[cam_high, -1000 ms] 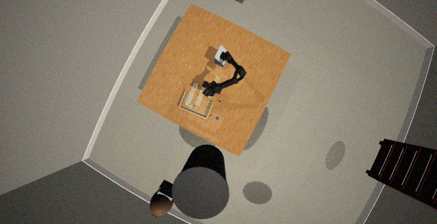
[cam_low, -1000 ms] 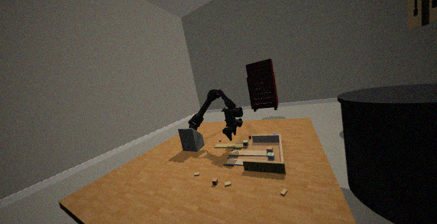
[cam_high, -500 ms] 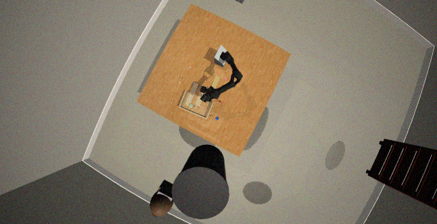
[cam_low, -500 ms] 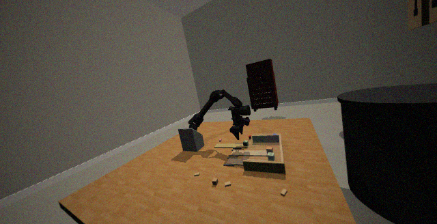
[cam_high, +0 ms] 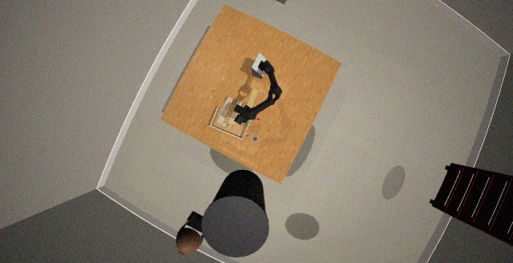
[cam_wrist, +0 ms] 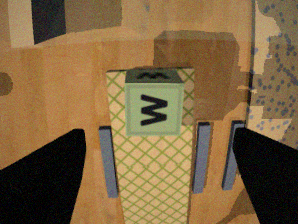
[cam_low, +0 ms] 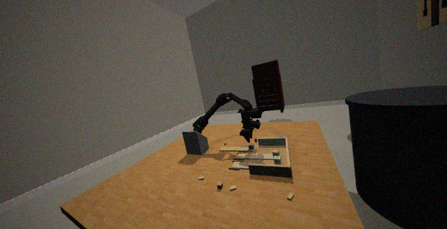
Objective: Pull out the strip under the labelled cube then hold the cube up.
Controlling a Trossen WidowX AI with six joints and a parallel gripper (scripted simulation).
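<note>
The cross-hatched strip is 11 cm behind my gripper tip, 1 cm to the right of it and 6 cm below it.
</note>
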